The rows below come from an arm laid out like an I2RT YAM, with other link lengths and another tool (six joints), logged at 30 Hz.
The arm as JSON. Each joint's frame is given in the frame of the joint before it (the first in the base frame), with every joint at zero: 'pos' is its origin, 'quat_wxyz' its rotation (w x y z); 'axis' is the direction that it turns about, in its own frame. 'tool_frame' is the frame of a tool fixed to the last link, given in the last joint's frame.
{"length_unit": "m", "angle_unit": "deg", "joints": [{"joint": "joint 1", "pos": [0.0, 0.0, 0.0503], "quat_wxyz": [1.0, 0.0, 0.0, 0.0], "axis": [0.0, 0.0, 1.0]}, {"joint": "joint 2", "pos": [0.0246, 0.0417, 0.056], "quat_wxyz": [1.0, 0.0, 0.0, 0.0], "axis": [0.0, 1.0, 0.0]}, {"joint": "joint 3", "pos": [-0.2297, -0.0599, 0.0], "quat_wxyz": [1.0, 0.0, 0.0, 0.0], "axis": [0.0, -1.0, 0.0]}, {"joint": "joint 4", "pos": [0.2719, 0.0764, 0.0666], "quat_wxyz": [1.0, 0.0, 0.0, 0.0], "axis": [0.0, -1.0, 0.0]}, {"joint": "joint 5", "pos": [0.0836, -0.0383, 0.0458], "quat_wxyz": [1.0, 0.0, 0.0, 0.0], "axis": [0.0, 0.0, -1.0]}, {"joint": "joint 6", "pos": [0.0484, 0.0, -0.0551], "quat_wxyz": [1.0, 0.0, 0.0, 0.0], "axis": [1.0, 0.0, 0.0]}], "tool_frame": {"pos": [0.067, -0.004, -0.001], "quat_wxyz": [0.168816, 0.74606, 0.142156, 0.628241]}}
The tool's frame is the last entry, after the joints.
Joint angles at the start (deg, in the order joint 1, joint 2, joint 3, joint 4, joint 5, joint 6): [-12.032, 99.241, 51.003, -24.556, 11.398, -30.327]
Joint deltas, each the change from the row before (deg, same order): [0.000, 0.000, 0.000, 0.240, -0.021, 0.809]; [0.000, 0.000, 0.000, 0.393, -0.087, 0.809]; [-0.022, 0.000, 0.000, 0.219, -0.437, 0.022]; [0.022, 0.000, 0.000, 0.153, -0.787, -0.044]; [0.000, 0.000, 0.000, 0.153, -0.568, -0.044]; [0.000, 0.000, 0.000, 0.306, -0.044, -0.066]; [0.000, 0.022, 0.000, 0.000, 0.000, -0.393]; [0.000, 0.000, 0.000, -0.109, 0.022, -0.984]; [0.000, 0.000, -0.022, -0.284, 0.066, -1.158]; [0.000, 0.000, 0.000, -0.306, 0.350, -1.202]
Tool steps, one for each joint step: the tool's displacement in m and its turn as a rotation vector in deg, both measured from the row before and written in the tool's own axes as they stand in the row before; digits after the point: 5 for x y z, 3 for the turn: [0.00046, 0.00061, -0.00004, -0.033, 0.151, 0.875]; [0.00088, 0.00096, -0.00009, -0.109, 0.294, 0.918]; [0.00105, 0.00016, -0.00010, 0.094, 0.472, 0.070]; [0.00169, -0.00058, -0.00025, 0.328, 0.734, -0.094]; [0.00123, -0.00024, -0.00016, 0.203, 0.549, -0.053]; [0.00069, 0.00080, -0.00008, -0.219, 0.212, 0.022]; [0.00000, -0.00006, 0.00010, -0.050, -0.013, -0.394]; [-0.00020, -0.00023, 0.00002, -0.096, -0.079, -1.000]; [-0.00067, -0.00081, 0.00013, 0.006, -0.222, -1.227]; [-0.00110, -0.00044, 0.00012, -0.148, -0.457, -1.247]
